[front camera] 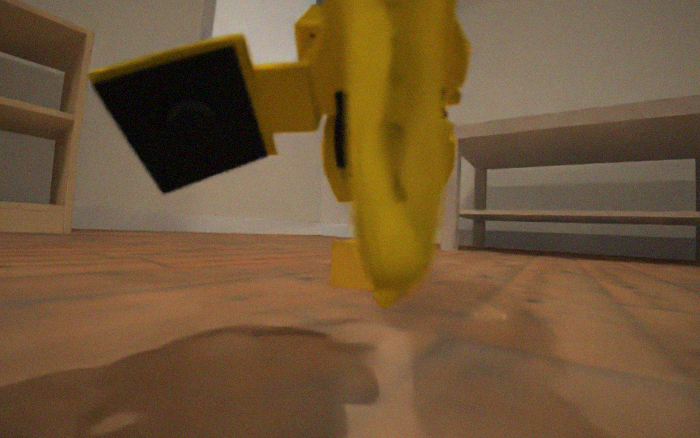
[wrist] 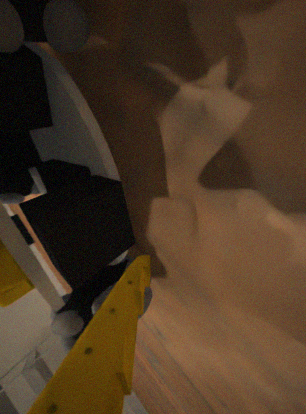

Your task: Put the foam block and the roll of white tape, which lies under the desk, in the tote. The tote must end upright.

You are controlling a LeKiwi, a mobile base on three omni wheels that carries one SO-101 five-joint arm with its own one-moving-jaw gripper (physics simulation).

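Places are measured from the arm's base along level axes (x ahead, y left, z up), in centimetres.
Pixels of known places: hand, its tool point: [front camera: 395, 266] [wrist: 150, 266].
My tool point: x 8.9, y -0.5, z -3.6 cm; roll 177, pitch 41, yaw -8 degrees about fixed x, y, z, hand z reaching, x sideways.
Note:
Behind a point stands the place of what it marks.
The foam block, a small yellow block [front camera: 346, 264] @[x 33.7, y 0.5, z -6.7 cm], rests on the floor ahead in the front view, partly hidden behind my gripper. My gripper [front camera: 386, 291] [wrist: 144, 265] is open and empty. It points down in front of the camera, nearer than the block. One notched yellow jaw shows in the wrist view, and the moving jaw has swung out of that picture. The block cannot be made out in the wrist view. The roll of white tape and the tote do not show in either view.
A wooden shelf unit [front camera: 66, 180] @[x 80.8, y 83.4, z 6.3 cm] stands at the left. A low table with a lower shelf [front camera: 593, 117] @[x 83.5, y -68.7, z 33.0 cm] stands at the right by the wall. The wrist view looks back at my black base [wrist: 80, 220] @[x 5.8, y 1.2, z -2.7 cm] and its wheels. Shadows of my arm fall on the floor [front camera: 247, 382] @[x 15.3, y 3.6, z -8.9 cm].

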